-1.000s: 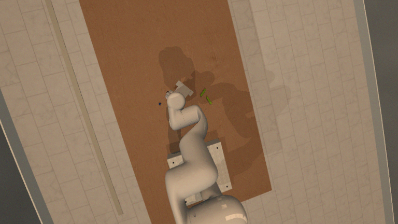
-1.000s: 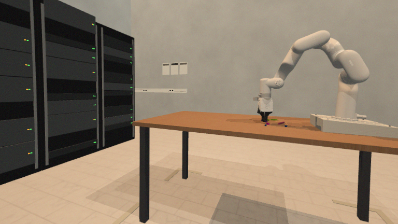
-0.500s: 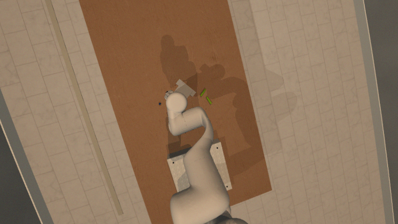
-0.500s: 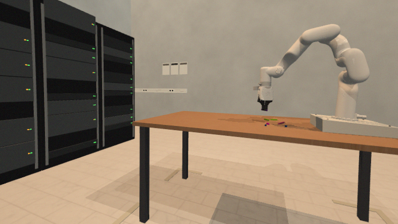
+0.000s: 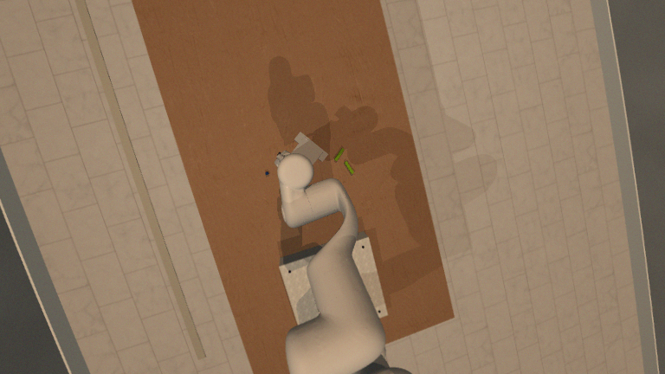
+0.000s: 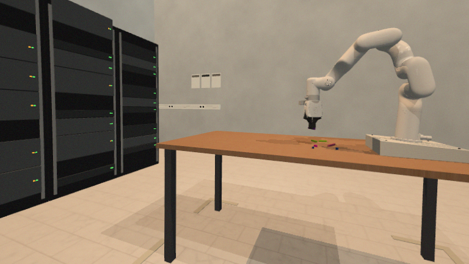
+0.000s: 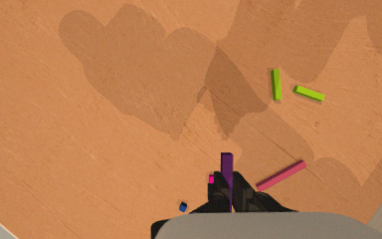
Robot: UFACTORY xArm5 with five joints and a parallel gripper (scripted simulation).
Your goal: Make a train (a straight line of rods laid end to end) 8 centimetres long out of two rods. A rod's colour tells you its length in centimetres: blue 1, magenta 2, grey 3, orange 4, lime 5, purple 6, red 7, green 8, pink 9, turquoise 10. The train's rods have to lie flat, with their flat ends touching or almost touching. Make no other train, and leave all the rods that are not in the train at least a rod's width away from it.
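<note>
My hand is 2 cm above the purple rod. Also, from my hand: blue rod (3 cm behind, 9 cm to the left, 12 cm below); then pink rod (10 cm behind, 7 cm to the right, 12 cm below); then magenta rod (3 cm behind, 3 cm to the left, 12 cm below).
</note>
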